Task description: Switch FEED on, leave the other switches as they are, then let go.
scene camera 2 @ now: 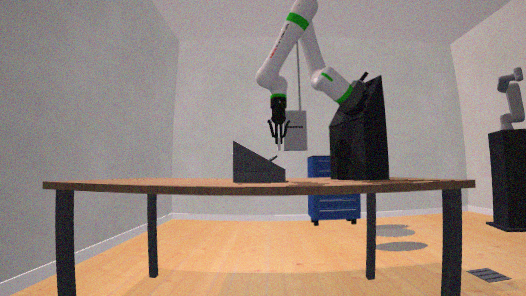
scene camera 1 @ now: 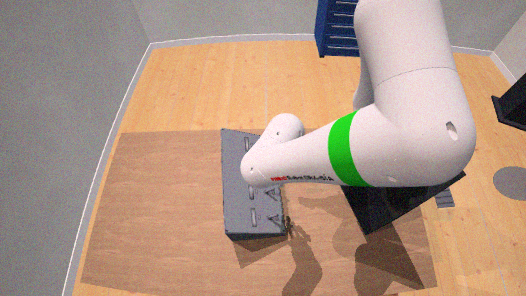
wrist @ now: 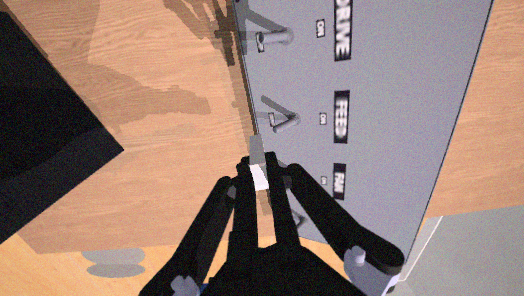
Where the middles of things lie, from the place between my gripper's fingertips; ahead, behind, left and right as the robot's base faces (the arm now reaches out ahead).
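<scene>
I find the grey sloped switch panel (scene camera 1: 246, 209) 1 cm to the left of my hand and 15 cm ahead of it, and it sits 8 cm below my hand.
</scene>
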